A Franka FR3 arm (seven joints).
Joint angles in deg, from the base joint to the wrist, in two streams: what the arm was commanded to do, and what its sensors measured. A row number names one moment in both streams.
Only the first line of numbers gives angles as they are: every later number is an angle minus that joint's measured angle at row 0.
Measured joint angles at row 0:
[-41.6, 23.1, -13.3, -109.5, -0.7, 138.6, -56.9]
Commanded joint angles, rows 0 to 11:
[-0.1, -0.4, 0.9, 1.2, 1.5, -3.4, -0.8]
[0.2, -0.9, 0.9, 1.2, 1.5, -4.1, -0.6]
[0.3, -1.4, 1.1, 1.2, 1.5, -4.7, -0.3]
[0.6, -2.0, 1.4, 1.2, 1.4, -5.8, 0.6]
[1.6, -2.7, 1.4, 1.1, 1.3, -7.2, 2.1]
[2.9, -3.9, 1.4, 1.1, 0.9, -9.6, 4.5]
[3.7, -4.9, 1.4, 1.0, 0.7, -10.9, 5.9]
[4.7, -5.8, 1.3, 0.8, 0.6, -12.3, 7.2]
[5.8, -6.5, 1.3, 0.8, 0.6, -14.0, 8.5]
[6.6, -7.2, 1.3, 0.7, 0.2, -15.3, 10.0]
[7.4, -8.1, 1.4, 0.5, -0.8, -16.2, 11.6]
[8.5, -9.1, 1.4, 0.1, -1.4, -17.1, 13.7]
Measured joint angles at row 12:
[6.2, -5.7, 1.4, 1.4, 0.2, -13.6, 8.7]
